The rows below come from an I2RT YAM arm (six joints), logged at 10 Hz.
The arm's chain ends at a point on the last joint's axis. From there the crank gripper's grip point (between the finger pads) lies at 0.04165 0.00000 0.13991 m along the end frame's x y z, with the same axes.
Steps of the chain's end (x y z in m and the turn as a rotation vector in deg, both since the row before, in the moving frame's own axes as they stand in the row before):
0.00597 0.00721 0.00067 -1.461 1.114 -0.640
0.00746 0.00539 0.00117 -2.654 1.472 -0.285
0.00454 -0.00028 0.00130 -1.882 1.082 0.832
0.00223 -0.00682 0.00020 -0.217 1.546 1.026
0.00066 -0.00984 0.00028 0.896 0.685 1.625
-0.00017 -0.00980 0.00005 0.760 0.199 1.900
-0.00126 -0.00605 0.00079 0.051 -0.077 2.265
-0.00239 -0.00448 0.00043 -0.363 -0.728 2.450
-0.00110 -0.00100 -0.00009 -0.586 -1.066 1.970
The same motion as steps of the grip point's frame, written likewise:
0.00870 0.01029 -0.00021 -1.461 1.114 -0.640
0.01105 0.01163 -0.00009 -2.654 1.472 -0.285
0.00714 0.00493 0.00040 -1.882 1.082 0.832
0.00598 -0.00551 -0.00098 -0.217 1.546 1.026
0.00234 -0.01082 -0.00024 0.896 0.685 1.625
0.00032 -0.01027 -0.00010 0.760 0.199 1.900
-0.00148 -0.00453 0.00085 0.051 -0.077 2.265
-0.00423 -0.00185 0.00094 -0.363 -0.728 2.450
-0.00376 0.00182 0.00065 -0.586 -1.066 1.970

